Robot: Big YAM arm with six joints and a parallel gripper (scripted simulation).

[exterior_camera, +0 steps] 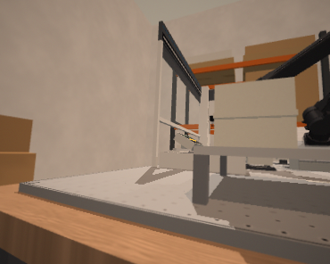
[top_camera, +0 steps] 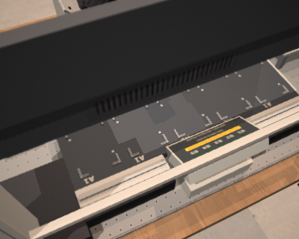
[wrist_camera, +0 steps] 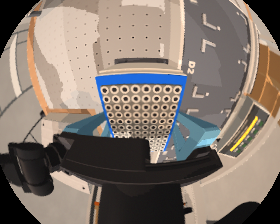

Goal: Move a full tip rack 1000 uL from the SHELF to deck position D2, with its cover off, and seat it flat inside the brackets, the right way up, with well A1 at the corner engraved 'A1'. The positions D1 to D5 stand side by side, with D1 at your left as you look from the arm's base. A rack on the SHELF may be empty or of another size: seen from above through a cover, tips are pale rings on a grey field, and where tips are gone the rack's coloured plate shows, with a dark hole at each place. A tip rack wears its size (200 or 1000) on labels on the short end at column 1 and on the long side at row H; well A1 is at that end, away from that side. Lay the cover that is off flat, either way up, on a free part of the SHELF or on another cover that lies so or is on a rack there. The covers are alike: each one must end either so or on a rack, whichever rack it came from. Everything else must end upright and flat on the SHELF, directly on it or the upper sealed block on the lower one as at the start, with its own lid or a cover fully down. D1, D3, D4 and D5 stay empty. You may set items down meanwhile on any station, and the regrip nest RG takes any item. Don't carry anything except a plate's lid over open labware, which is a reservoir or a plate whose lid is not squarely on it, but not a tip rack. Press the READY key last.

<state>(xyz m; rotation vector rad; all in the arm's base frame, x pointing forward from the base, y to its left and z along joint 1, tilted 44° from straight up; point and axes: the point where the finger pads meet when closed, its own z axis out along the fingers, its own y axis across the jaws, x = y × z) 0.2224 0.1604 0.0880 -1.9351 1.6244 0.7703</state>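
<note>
Right now my hand is 10 mm to the left of the blue tip rack and 10 mm short of it. From my hand the other things lie so: clear rack cover 400 mm to the left, 10 mm below, 10 mm ahead; then frame post 310 mm ahead, 290 mm to the left, 150 mm above; then shelf 440 mm to the left, 160 mm behind, 30 mm below.
</note>
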